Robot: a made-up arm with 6 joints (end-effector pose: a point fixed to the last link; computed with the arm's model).
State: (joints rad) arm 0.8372 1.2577 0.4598 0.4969 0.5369 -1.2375
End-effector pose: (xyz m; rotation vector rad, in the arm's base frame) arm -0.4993 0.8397 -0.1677 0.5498 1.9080 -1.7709
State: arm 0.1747 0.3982 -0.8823 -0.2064 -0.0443 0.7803
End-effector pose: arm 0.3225 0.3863 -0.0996 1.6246 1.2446 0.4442
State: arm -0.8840 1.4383 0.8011 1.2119 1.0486 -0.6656
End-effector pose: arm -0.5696 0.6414 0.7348 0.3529 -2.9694 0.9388
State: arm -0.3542 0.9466 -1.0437 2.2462 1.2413 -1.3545
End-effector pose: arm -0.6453 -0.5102 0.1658 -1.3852 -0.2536 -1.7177
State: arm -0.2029 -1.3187 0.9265 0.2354 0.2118 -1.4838
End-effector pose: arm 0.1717 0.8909 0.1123 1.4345 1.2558 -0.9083
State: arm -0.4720 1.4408 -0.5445 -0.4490 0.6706 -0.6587
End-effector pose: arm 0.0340 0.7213 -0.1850 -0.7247 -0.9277 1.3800
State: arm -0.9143 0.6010 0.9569 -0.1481 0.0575 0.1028
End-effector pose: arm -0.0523 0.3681 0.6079 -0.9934 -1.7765 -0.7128
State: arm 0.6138 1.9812 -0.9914 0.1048 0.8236 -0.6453
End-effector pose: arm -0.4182 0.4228 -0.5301 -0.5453 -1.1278 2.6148
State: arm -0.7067 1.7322 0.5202 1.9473 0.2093 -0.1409
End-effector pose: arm -0.5129 0.3327 0.6474 0.7173 -2.7758 0.1735
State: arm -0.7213 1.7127 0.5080 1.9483 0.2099 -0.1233
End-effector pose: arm -0.5110 0.3300 0.6384 0.7195 -2.7724 0.1700
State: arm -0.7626 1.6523 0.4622 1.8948 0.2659 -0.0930
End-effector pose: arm -0.5114 0.3338 0.6226 0.7329 -2.7557 0.2042
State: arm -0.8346 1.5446 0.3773 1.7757 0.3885 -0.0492
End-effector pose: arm -0.5122 0.3460 0.5993 0.7567 -2.7172 0.2846
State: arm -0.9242 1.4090 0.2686 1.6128 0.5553 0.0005
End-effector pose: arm -0.5102 0.3648 0.5710 0.7819 -2.6550 0.3958
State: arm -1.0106 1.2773 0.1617 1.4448 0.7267 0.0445
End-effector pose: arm -0.5044 0.3861 0.5419 0.8000 -2.5802 0.5092
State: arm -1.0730 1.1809 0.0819 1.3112 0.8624 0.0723
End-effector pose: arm -0.4981 0.4048 0.5184 0.8097 -2.5160 0.5977
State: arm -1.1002 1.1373 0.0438 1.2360 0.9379 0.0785
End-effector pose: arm -0.4952 0.4178 0.5075 0.8140 -2.4820 0.6476
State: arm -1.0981 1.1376 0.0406 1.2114 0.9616 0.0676
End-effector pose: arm -0.4963 0.4261 0.5091 0.8166 -2.4775 0.6660
